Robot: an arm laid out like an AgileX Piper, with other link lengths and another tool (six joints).
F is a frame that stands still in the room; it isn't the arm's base.
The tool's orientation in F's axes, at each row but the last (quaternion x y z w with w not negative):
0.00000 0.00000 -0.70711 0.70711
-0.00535 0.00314 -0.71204 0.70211
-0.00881 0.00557 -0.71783 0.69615
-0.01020 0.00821 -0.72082 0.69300
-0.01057 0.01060 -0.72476 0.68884
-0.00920 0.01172 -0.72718 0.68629
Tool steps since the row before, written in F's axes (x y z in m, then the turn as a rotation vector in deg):
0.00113 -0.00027 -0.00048 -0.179 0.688 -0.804
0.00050 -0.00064 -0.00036 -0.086 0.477 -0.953
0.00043 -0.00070 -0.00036 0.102 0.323 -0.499
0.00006 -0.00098 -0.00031 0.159 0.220 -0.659
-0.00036 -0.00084 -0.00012 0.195 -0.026 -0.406
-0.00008 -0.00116 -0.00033 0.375 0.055 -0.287
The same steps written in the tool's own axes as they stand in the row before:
0.00027 0.00113 -0.00048 -0.688 -0.179 -0.804
0.00063 0.00051 -0.00036 -0.479 -0.081 -0.953
0.00068 0.00046 -0.00035 -0.328 0.102 -0.495
0.00098 0.00011 -0.00031 -0.228 0.167 -0.654
0.00086 -0.00031 -0.00013 0.016 0.208 -0.400
0.00116 0.00000 -0.00033 -0.076 0.380 -0.276

